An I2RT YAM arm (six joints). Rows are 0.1 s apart.
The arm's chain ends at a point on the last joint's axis. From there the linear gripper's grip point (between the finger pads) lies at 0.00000 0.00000 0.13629 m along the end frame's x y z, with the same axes.
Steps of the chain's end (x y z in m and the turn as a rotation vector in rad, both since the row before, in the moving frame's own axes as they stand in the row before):
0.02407, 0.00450, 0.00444, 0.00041, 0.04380, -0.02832
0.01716, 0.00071, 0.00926, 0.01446, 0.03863, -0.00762
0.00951, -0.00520, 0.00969, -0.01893, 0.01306, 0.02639
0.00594, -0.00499, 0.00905, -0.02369, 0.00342, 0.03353
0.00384, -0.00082, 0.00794, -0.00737, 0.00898, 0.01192
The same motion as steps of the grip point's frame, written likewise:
0.03004, 0.00436, 0.00431, 0.00041, 0.04380, -0.02832
0.02242, -0.00128, 0.00914, 0.01446, 0.03863, -0.00762
0.01126, -0.00260, 0.00965, -0.01893, 0.01306, 0.02639
0.00635, -0.00175, 0.00901, -0.02369, 0.00342, 0.03353
0.00506, 0.00019, 0.00793, -0.00737, 0.00898, 0.01192

